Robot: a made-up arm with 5 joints.
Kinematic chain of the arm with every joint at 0, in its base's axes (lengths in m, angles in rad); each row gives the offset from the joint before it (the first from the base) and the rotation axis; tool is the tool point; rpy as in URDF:
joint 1: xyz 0 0 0.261 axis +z
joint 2: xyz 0 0 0 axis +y
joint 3: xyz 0.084 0 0.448 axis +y
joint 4: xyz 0.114 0 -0.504 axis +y
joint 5: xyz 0.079 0 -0.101 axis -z
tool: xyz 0 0 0 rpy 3.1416 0 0
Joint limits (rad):
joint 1: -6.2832..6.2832
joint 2: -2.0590..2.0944
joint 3: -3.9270..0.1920
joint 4: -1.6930..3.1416
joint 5: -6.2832..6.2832
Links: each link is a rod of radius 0.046 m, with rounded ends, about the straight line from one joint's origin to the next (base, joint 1, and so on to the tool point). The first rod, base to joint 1, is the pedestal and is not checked.
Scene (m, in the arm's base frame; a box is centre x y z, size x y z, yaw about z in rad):
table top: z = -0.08
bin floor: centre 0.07 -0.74 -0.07 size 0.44 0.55 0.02 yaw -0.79
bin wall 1: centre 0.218 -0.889 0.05 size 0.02 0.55 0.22 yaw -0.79
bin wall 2: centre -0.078 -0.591 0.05 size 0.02 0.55 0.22 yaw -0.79
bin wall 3: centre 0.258 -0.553 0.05 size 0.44 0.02 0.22 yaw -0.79
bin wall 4: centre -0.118 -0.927 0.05 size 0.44 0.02 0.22 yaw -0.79
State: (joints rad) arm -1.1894 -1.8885 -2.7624 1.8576 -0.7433
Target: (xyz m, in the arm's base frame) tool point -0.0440 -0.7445 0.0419
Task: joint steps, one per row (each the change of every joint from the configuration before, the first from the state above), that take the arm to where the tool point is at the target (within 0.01 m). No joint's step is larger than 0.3 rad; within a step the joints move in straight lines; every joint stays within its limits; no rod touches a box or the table.
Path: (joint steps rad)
1: -0.0440 0.2742 0.1253 -0.0182 0.0000
2: -0.0441 0.2743 0.1253 -0.0181 0.0000
3: -0.0440 0.2742 0.1253 -0.0182 0.0000
4: -0.0441 0.2742 0.1253 -0.0182 0.0000
5: -0.0440 0.2743 0.1253 -0.0182 0.0000
6: -0.0441 0.2742 0.1252 -0.0181 0.0000
7: -0.0440 0.2742 0.1253 -0.0182 0.0000
8: -0.0440 0.2743 0.1253 -0.0182 0.0000
9: -0.0441 0.2742 0.1253 -0.0182 0.0000
10: -0.0440 0.2742 0.1253 -0.0181 0.0000

